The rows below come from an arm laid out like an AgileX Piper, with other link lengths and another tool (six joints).
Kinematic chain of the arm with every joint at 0, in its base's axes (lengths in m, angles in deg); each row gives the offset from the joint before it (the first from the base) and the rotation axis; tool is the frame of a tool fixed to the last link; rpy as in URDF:
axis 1: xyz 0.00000 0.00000 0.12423 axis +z
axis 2: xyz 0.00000 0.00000 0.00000 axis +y
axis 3: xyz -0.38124 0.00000 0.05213 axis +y
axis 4: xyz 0.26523 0.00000 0.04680 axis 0.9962 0 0.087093
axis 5: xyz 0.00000 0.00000 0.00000 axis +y
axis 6: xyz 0.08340 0.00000 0.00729 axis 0.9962 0 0.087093
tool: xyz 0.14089 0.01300 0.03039 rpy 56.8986 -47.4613 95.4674
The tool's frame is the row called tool.
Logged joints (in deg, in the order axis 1, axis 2, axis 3, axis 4, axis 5, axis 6), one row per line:
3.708, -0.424, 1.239, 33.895, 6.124, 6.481
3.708, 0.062, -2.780, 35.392, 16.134, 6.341
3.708, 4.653, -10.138, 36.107, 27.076, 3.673
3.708, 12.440, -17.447, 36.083, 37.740, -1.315
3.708, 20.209, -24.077, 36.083, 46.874, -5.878
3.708, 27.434, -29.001, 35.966, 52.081, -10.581
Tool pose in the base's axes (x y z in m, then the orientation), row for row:
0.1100, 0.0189, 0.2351, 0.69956, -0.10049, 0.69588, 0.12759
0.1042, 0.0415, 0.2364, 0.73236, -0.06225, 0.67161, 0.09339
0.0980, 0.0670, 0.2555, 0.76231, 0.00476, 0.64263, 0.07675
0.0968, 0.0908, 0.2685, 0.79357, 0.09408, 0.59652, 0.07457
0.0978, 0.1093, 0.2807, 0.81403, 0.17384, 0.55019, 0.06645
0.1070, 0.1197, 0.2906, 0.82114, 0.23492, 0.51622, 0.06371
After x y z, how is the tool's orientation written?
As a quaternion, x y z w.
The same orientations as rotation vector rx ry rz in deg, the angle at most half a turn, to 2 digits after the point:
116.62, -16.75, 116.00
124.52, -10.58, 114.19
130.89, 0.82, 110.34
136.43, 16.17, 102.56
140.63, 30.03, 95.05
142.09, 40.65, 89.33

